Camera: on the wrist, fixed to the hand. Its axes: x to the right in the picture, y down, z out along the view.
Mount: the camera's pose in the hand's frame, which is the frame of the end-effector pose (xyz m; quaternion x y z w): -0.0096 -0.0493 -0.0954 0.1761 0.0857 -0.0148 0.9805
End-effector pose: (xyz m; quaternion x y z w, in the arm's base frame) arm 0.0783 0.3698 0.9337 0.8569 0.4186 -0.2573 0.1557
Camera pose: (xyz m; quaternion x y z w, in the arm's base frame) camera 0.0636 0.4393 1.0148 -0.8835 -0.3912 0.2549 0.0379
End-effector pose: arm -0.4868 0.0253 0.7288 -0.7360 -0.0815 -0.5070 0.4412
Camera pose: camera -0.5836 -0.0119 0.7581 -0.5993 -0.1423 -0.5524 0.5617
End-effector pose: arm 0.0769 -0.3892 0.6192 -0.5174 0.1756 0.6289 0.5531
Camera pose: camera 0.1623 -0.4537 0.6062 -0.4664 0.3227 0.5332 0.6277
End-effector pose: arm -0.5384 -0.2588 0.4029 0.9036 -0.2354 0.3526 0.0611
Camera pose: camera -0.5795 -0.1853 0.4702 -0.8700 0.1501 -0.4637 0.0738
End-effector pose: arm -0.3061 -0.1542 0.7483 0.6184 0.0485 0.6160 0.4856
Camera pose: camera -0.3590 -0.0831 0.6869 0.6383 0.2068 0.6413 0.3722
